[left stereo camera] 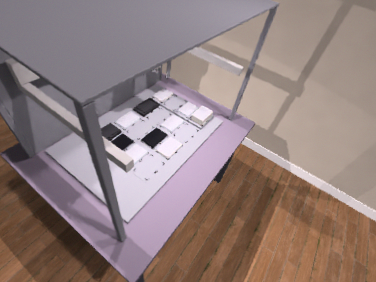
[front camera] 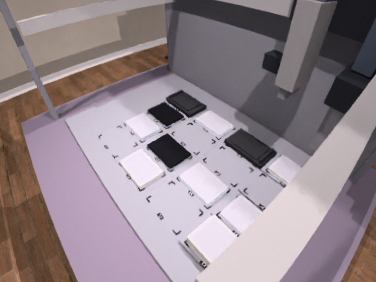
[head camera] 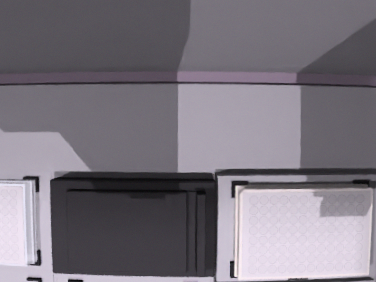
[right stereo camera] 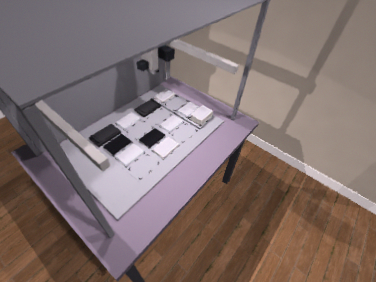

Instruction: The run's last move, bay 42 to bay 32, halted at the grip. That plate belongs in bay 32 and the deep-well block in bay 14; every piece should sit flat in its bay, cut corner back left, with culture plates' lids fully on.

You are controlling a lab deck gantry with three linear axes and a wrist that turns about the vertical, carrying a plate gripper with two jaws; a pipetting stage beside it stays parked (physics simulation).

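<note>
Bay numbers are too small to read, so I cannot tell which plate belongs to bay 42. A tall white block, probably the deep-well block, stands at the deck's front right. A lower white plate is behind it. In the head view a white plate with round wells lies between black corner marks, beside a dark stepped plate. Another white plate is mid-deck. Cut corners and lid seating are too small to judge. My gripper's jaws cannot be made out; a dark housing shows high at the back right in the front view.
More white plates and black plates occupy other bays. A pale column hangs over the rear right. A pale beam crosses the front view and hides the deck's right side.
</note>
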